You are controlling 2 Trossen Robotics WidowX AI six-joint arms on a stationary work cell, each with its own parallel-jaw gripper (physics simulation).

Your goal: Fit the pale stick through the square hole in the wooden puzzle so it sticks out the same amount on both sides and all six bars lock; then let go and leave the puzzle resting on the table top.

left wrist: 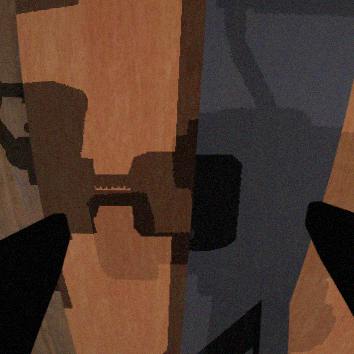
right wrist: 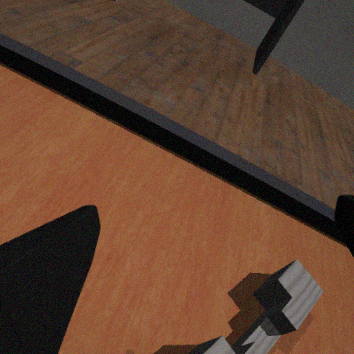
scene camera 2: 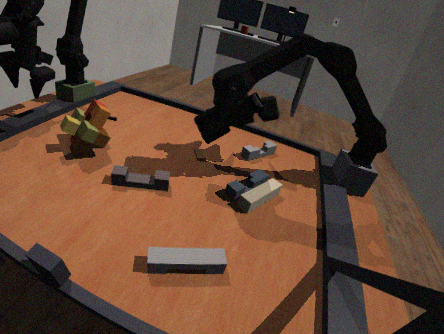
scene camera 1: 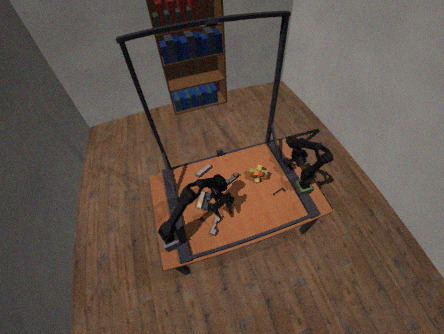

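Pixels of known places: left gripper, fingertip midpoint: (left wrist: 189, 219) (scene camera 2: 26, 92) (scene camera 1: 294, 164); right gripper, fingertip midpoint: (right wrist: 217, 212) (scene camera 1: 226, 216); left arm's base, link origin: (scene camera 2: 75, 81) (scene camera 1: 304, 184); right arm's base, link origin: (scene camera 2: 359, 160) (scene camera 1: 169, 238).
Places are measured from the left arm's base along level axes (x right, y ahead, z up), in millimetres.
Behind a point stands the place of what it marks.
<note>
The pale stick (scene camera 1: 201, 200) @[x 99, y 737, z -40 mm] (scene camera 2: 261, 196) @[x 135, y 742, z -41 mm] lies against a blue-grey notched bar (scene camera 2: 234, 189) @[x 150, y 680, z -41 mm] on the table. A cluster of yellow, green and orange bars (scene camera 1: 259, 173) (scene camera 2: 89, 132) stands tilted at the left in scene camera 2; I cannot make out a square hole in it. My left gripper (scene camera 1: 295, 162) @[x 187, y -5, z 6 mm] (scene camera 2: 25, 82) (left wrist: 189, 219) @[x 187, y -5, z 6 mm] is open and empty, above the dark side rail near its green base, away from the puzzle. My right gripper (scene camera 1: 223, 205) (right wrist: 217, 212) @[x -91, y 603, z 36 mm] is open and empty above the table, near a light grey notched bar (scene camera 2: 259, 151) @[x -76, y 685, z -46 mm] (right wrist: 300, 295) @[x -135, y 705, z -40 mm].
A dark grey notched bar (scene camera 1: 233, 178) @[x 228, y 469, z -56 mm] (scene camera 2: 140, 180) @[x 234, y 490, z -56 mm] lies mid-table. A long grey bar (scene camera 1: 204, 170) @[x 350, y 668, z -41 mm] (scene camera 2: 186, 260) @[x 368, y 675, z -40 mm] lies in the foreground of scene camera 2. A black L-shaped tool (scene camera 1: 279, 191) @[x 34, y 180, z -66 mm] lies near the coloured cluster. Dark rails (scene camera 2: 341, 225) @[x 105, y 946, z -52 mm] edge the table.
</note>
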